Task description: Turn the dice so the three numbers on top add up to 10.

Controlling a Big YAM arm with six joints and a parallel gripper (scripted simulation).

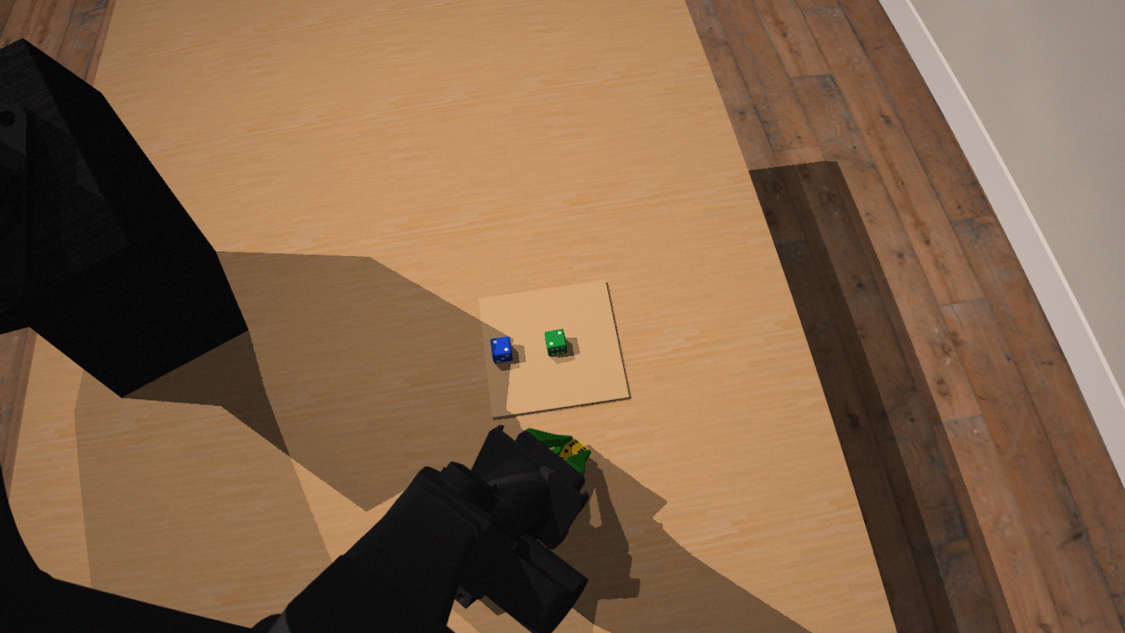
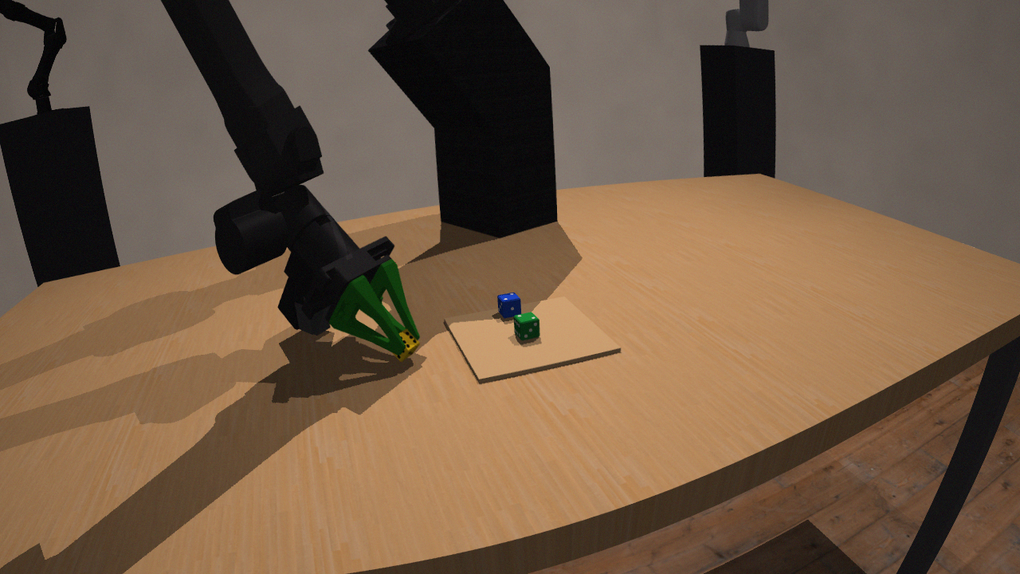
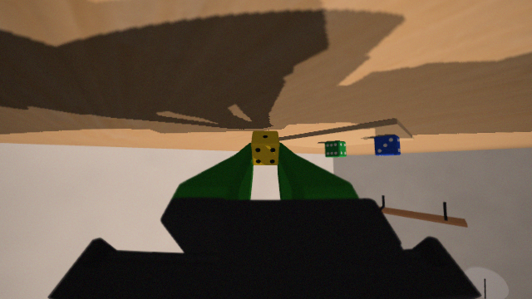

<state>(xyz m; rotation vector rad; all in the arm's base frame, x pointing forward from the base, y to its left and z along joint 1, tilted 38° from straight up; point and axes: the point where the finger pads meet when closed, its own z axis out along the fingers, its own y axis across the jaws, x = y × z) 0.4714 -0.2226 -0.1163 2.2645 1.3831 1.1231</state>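
Now: the yellow die 10 mm below my hand. From my hand the other things lie so: green die (120 mm to the left, 10 mm below); then blue die (60 mm behind, 120 mm to the left, 10 mm below); then tan mat (10 mm behind, 120 mm to the left, 20 mm below).
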